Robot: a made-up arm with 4 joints.
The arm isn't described. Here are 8 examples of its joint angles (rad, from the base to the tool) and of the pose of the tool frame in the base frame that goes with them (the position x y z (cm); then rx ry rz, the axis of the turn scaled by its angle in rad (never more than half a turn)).
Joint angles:
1: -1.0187 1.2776 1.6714 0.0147
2: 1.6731 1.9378 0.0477 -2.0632
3: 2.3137 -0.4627 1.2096 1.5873
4: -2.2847 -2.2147 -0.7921 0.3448
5: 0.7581 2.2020 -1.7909 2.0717
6: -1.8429 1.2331 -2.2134 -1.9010
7: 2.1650 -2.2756 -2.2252 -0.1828
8: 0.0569 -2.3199 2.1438 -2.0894
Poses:
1: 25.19 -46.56 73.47 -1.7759 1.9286 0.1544
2: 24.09 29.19 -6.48 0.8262 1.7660 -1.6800
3: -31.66 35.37 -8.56 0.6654 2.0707 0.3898
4: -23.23 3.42 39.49 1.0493 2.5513 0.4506
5: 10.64 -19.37 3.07 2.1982 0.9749 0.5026
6: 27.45 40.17 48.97 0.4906 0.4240 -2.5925
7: -21.47 -5.11 -14.39 -0.4230 0.4154 -0.9372
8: 16.94 11.57 2.78 1.7782 -1.2786 -0.1722
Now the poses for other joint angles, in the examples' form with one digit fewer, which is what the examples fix.
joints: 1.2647 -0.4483 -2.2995 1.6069
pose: 1.7 -30.7 -37.0 -1.538 1.193 2.138
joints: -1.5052 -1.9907 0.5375 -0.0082
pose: -16.4 -26.5 14.5 -0.471 -1.062 -1.634
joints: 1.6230 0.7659 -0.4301 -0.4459
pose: 33.8 22.8 -43.2 1.448 -1.311 0.550
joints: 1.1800 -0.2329 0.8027 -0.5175
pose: -22.4 0.9 -59.0 1.407 0.516 0.698
